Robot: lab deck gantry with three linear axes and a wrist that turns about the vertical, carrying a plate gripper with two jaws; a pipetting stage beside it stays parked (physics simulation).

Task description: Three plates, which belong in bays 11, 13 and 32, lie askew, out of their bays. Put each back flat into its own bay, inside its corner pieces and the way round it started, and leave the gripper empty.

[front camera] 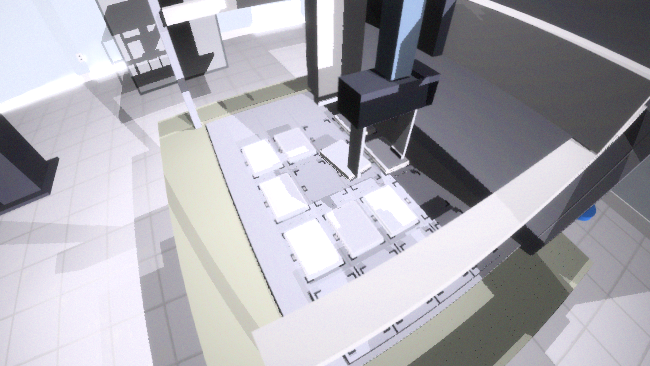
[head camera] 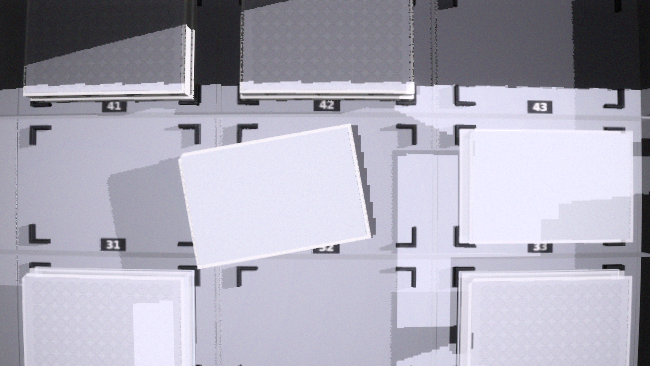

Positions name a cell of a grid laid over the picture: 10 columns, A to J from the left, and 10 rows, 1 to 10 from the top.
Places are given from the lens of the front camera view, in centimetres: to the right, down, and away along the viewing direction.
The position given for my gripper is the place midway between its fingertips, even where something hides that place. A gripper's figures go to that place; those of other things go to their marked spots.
my gripper (front camera: F5): 10, -4, 55
dark wall (front camera: H4): 39, -11, 59
